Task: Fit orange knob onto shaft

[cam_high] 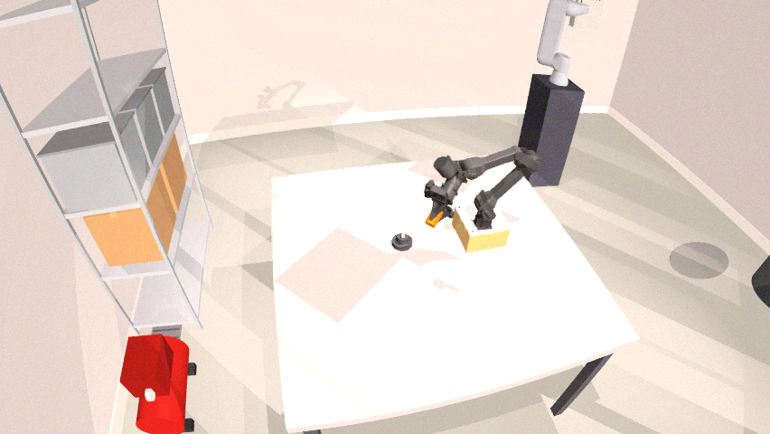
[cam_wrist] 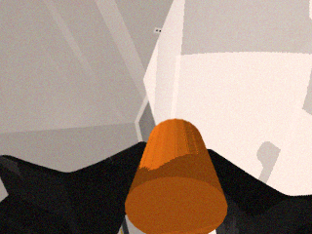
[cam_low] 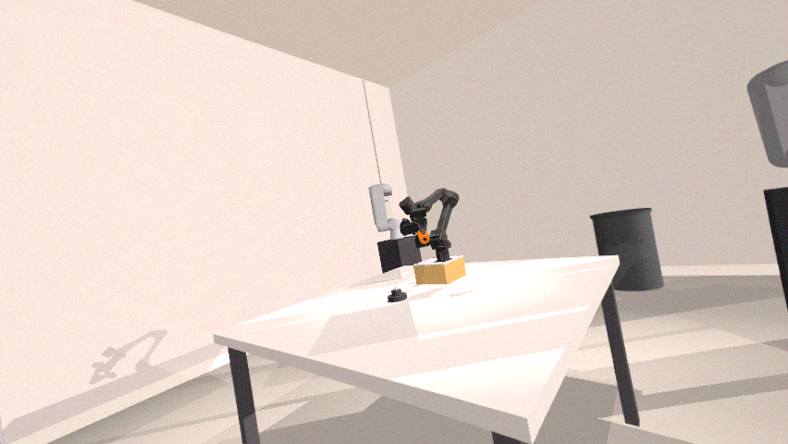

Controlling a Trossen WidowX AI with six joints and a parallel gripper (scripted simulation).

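Right now the orange knob is 20 mm to the right of my gripper tip, 20 mm behind it and 20 mm above it. Also, from my gripper tip: dark round pedestal 210 mm below, 150 mm to the right, 60 mm ahead.
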